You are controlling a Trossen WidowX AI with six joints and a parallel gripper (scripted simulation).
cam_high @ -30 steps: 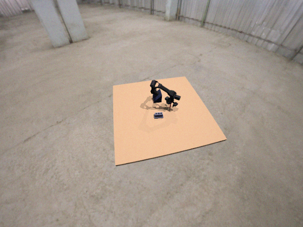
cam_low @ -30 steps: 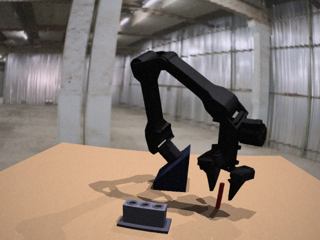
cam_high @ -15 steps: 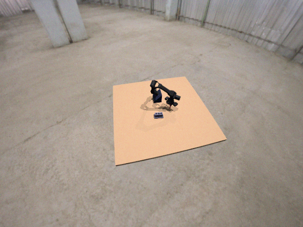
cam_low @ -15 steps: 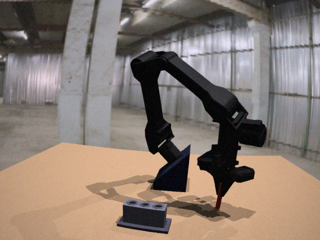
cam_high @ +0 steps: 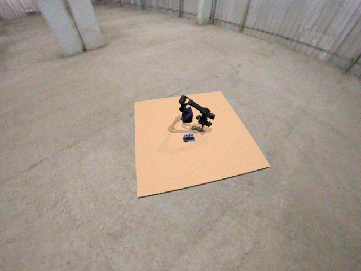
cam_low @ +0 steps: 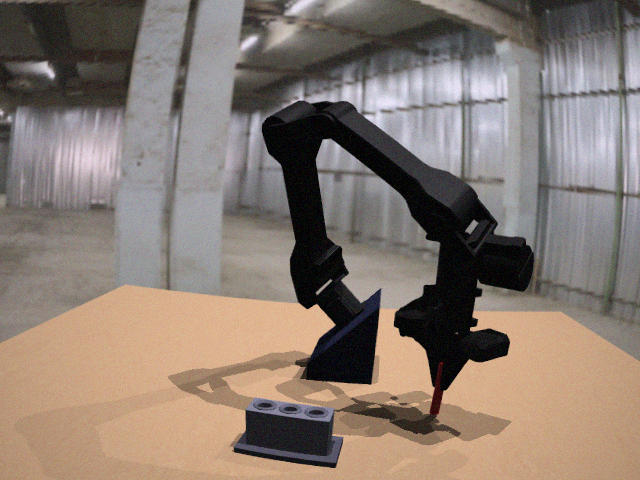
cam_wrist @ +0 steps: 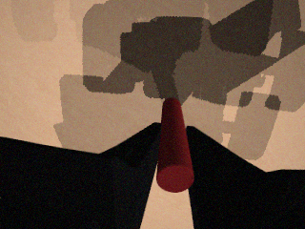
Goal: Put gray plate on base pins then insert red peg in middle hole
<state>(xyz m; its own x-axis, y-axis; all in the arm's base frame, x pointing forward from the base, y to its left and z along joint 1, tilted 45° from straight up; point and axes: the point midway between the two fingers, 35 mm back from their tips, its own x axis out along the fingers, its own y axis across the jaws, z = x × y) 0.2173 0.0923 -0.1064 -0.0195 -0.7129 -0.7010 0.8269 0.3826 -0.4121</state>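
My gripper tip is 190 mm to the left of the gray plate and 130 mm short of it. The rest, counted from my gripper tip: red peg right at my gripper tip; base 190 mm to the right, 120 mm ahead, 40 mm below.
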